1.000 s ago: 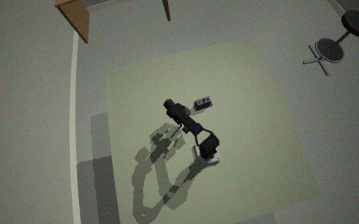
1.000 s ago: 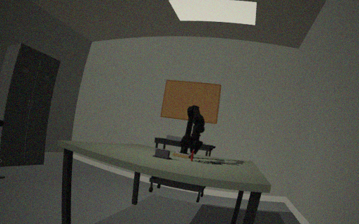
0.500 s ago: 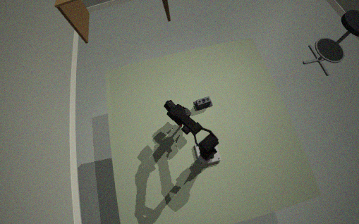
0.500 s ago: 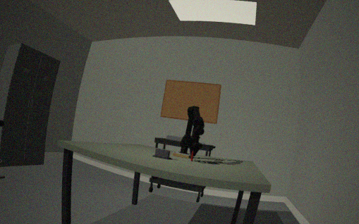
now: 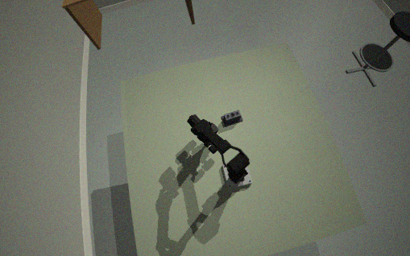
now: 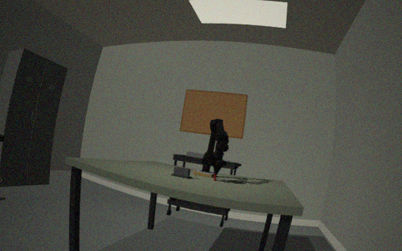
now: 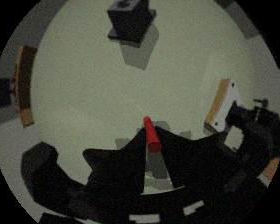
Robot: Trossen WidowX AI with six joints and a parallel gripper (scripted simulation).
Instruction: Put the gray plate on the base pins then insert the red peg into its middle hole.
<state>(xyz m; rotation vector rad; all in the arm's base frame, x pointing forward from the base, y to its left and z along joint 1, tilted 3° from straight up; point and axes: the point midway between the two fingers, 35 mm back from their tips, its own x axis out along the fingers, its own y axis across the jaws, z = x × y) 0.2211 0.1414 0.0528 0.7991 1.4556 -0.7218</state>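
Right now the gray plate is 130 mm ahead of my gripper tip and 180 mm to the right of it. Round my gripper tip: red peg (right at my gripper tip).
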